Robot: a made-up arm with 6 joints.
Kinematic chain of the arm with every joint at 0, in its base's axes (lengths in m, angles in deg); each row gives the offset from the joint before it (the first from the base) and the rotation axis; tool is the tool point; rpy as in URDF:
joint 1: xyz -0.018 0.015 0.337 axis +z
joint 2: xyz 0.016 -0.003 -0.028 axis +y
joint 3: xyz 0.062 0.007 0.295 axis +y
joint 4: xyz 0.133 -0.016 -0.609 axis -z
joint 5: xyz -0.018 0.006 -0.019 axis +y
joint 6: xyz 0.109 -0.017 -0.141 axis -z
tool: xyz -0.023 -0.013 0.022 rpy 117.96 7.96 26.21
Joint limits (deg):
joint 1: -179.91..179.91
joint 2: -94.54..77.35
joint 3: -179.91..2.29
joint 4: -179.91..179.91
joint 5: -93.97..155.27
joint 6: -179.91..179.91
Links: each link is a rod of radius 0.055 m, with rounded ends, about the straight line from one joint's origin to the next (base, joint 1, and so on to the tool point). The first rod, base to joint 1, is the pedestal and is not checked.
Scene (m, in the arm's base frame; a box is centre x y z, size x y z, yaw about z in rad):
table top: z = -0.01
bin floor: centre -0.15 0.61 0 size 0.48 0.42 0.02 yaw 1.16
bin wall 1: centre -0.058 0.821 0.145 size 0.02 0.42 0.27 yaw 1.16
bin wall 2: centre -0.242 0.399 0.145 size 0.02 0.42 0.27 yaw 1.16
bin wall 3: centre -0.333 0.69 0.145 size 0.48 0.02 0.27 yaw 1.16
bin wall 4: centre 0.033 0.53 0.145 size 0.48 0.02 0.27 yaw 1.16
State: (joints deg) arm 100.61 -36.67 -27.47 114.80 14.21 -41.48
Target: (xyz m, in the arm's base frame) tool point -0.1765 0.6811 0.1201
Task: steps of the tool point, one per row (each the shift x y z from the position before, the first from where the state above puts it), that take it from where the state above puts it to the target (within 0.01 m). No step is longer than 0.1 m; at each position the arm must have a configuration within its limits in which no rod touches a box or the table.
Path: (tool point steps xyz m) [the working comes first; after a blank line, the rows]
Joints at the target: 104.98 -1.61 -43.49 114.60 24.57 -42.60
Straight joint move there: clear.

1: -0.0292 0.0254 -0.0578
2: -0.0293 0.0185 -0.0664
3: -0.0285 0.0097 -0.0747

